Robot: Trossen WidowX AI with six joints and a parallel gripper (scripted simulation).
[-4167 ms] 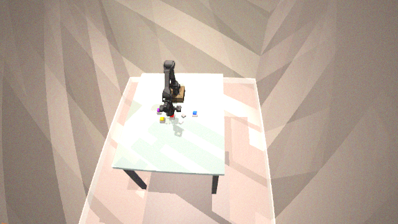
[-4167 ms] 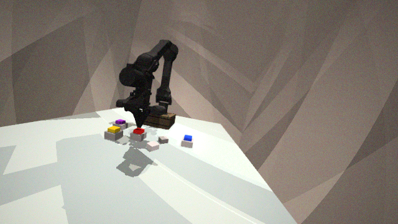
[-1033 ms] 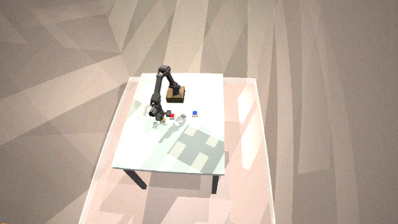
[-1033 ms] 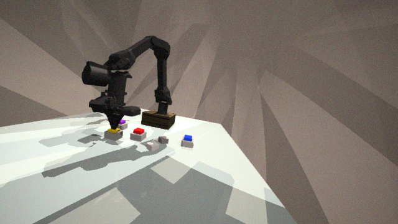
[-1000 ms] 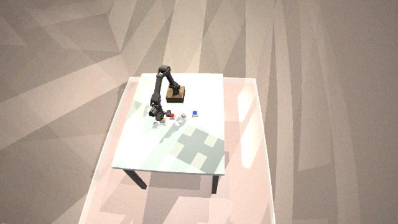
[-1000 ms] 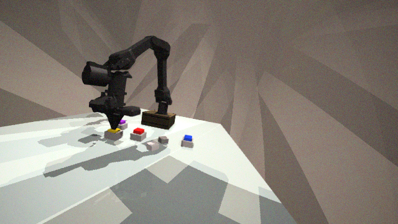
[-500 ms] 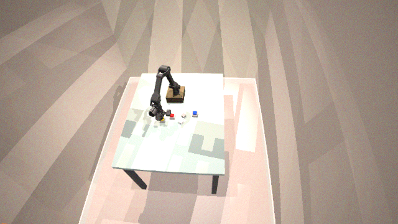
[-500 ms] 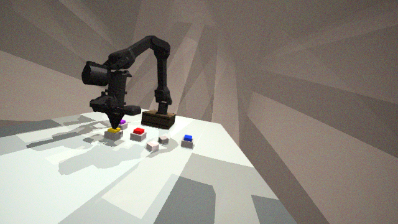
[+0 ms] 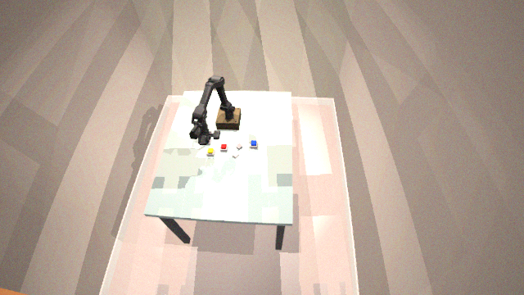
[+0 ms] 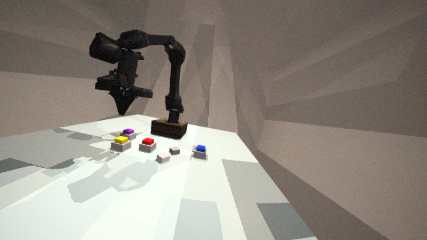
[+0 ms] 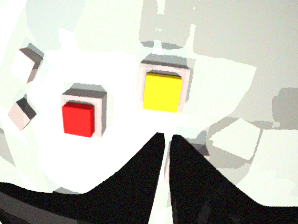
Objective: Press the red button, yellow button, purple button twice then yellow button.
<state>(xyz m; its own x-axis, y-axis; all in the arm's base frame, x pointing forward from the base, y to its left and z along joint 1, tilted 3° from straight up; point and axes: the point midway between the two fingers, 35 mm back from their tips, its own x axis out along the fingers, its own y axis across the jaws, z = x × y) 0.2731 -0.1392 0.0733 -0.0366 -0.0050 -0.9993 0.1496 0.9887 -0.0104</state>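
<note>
Right now the purple button is 10 cm behind my gripper tip, 9 cm below it and 3 cm to the right of it. Also, from my gripper tip: red button: 9 cm to the left, 9 cm below, 3 cm behind; then blue button: 30 cm to the left, 9 cm below, 4 cm behind; then yellow button: 9 cm below.
</note>
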